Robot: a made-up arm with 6 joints.
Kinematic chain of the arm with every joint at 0, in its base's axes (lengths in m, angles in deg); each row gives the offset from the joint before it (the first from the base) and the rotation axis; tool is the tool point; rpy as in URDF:
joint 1: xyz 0 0 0.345 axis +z
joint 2: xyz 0 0 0 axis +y
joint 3: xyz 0.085 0 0.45 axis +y
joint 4: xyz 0.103 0 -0.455 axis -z
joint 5: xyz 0 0 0 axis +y
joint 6: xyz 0.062 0 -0.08 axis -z
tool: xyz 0 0 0 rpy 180 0 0
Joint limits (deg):
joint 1: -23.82..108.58
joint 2: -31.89..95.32
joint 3: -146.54..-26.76
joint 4: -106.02..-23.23
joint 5: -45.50..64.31
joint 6: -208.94..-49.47
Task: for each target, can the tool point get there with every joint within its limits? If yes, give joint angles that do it. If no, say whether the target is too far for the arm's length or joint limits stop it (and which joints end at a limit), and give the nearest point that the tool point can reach.
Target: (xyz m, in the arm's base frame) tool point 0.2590 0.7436 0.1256
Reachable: yes | joints 67.53 54.11 -84.39 -78.55 10.91 -187.71
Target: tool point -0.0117 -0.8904 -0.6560
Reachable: no: too far | nearest point 0.3317 -0.1957 -0.3342 | short by 0.839 m
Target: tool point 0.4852 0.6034 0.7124
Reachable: yes | joints 46.60 18.95 -92.15 -67.79 -3.70 -152.22
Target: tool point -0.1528 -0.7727 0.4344
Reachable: no: joint limits stop it (at a limit: joint 1, joint 3, joint 5) | nearest point 0.3170 -0.1877 0.5348 | short by 0.757 m
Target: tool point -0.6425 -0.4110 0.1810
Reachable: no: joint limits stop it (at a limit: joint 1, joint 2, joint 3, joint 4) | nearest point -0.0997 -0.0041 -0.0244 | short by 0.709 m
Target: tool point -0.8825 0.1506 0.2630
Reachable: no: joint limits stop it (at a limit: joint 1, joint 5) | nearest point -0.2304 0.3698 0.2630 | short by 0.688 m
